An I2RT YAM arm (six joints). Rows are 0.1 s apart.
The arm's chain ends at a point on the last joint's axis. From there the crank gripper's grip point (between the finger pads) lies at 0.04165 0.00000 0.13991 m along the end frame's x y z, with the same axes.
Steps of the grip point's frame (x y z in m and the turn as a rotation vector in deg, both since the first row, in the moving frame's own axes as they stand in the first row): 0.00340 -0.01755 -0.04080 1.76 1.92 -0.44; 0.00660 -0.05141 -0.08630 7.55 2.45 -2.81; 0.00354 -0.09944 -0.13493 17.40 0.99 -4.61; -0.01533 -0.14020 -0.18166 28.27 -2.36 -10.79; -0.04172 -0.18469 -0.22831 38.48 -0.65 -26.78
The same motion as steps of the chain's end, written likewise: -0.00125 -0.01294 -0.03926 1.76 1.92 -0.44; 0.00118 -0.03098 -0.08305 7.55 2.45 -2.81; 0.00300 -0.05436 -0.12730 17.40 0.99 -4.61; -0.00273 -0.06699 -0.16465 28.27 -2.36 -10.79; -0.01524 -0.08370 -0.19271 38.48 -0.65 -26.78
